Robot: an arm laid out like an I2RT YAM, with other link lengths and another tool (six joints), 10 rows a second.
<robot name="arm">
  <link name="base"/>
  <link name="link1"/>
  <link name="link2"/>
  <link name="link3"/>
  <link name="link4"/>
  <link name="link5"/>
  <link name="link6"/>
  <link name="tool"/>
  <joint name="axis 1" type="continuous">
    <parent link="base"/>
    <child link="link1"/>
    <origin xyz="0 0 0.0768" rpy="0 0 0"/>
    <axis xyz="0 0 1"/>
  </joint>
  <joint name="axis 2" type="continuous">
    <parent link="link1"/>
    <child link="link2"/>
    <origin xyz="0.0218 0.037 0.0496" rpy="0 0 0"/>
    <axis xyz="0 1 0"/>
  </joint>
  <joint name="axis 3" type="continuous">
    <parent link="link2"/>
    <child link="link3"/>
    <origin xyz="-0.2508 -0.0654 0" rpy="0 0 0"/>
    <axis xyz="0 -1 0"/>
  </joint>
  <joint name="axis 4" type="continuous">
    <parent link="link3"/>
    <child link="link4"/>
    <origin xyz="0.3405 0.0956 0.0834" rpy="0 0 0"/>
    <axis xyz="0 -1 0"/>
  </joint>
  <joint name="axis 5" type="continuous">
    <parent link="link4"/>
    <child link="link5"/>
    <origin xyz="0.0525 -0.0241 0.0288" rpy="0 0 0"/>
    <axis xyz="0 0 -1"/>
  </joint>
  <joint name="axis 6" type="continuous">
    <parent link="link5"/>
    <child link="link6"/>
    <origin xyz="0.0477 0 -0.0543" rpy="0 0 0"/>
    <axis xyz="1 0 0"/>
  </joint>
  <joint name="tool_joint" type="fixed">
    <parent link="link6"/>
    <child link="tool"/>
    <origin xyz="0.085 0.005 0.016" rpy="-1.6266 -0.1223 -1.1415"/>
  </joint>
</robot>
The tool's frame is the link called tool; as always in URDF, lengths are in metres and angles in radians. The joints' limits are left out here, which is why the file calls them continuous.
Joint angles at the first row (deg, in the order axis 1, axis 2, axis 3, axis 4, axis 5, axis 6):
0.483, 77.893, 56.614, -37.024, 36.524, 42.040
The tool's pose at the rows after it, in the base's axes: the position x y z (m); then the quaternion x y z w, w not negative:
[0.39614 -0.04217 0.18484 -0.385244 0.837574 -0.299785 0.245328]
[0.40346 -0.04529 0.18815 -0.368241 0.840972 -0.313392 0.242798]
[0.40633 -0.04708 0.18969 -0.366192 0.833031 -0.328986 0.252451]
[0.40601 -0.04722 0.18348 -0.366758 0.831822 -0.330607 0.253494]
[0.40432 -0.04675 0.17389 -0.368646 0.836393 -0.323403 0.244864]
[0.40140 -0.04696 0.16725 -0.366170 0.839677 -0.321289 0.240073]
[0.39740 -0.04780 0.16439 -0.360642 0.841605 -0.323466 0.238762]
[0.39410 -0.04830 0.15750 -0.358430 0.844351 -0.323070 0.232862]
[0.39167 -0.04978 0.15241 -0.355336 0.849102 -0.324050 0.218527]
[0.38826 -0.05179 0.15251 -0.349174 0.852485 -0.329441 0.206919]
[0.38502 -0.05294 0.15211 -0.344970 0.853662 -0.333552 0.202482]
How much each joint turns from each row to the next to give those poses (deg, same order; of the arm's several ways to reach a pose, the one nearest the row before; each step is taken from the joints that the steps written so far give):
0.023, 5.698, 5.170, -5.738, 1.470, 7.705
0.022, 2.332, 2.376, -0.579, 1.719, 2.190
-0.001, -0.447, -0.821, 2.786, 1.181, -0.835
0.000, 0.000, -1.106, 1.429, 0.111, -0.220
-0.001, 0.767, -0.526, -0.309, -0.348, 0.423
0.001, 0.192, -0.787, -0.025, 0.036, 0.700
-0.015, -0.446, -0.932, 0.063, 0.335, 0.824
0.009, 0.205, -0.891, 0.096, 0.257, 0.638
0.000, 1.046, 0.201, -1.240, 0.784, 1.088
0.004, 0.401, 0.275, -1.542, 1.127, 1.322
0.002, -0.198, -0.380, -0.471, 0.651, 0.742

